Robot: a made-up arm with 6 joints. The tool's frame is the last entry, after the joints.
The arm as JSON. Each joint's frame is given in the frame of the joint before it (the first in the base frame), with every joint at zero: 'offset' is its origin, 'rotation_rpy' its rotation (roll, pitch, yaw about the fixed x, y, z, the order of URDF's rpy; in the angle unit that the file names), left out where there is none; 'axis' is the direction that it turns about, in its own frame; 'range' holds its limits. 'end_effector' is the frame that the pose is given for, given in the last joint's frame.
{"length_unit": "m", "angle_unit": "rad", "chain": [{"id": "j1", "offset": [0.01, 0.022, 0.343], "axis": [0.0, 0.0, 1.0], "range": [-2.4, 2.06]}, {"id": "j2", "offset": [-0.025, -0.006, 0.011], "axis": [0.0, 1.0, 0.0], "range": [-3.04, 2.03]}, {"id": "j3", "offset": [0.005, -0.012, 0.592], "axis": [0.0, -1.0, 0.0], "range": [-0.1, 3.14]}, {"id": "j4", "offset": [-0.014, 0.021, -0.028], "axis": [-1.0, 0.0, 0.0], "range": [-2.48, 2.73]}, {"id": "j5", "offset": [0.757, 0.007, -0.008], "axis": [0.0, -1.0, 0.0], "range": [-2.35, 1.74]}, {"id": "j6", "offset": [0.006, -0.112, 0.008], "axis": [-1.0, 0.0, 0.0], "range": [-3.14, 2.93]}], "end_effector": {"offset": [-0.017, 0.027, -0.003], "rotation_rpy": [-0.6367, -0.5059, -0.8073]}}
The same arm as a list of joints. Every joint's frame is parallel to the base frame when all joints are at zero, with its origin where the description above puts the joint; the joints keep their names.
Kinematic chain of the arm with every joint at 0, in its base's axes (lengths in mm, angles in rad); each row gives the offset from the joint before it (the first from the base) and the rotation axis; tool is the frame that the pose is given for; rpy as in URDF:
j1: xyz 10 22 343 axis +z
j2: xyz -25 -6 11 axis +y
j3: xyz 5 -12 592 axis -y
j4: xyz -14 21 -28 axis -x
j5: xyz 757 7 -8 axis -y
j6: xyz 6 -112 8 axis -x
tool: xyz -17 27 -3 rpy -0.6367 -0.5059 -0.8073
Joint limits (rad, base to tool): -2.4..2.06 -3.04..2.03 -0.1..3.14 -2.48..2.73 -2.35..1.74 -3.14..2.93

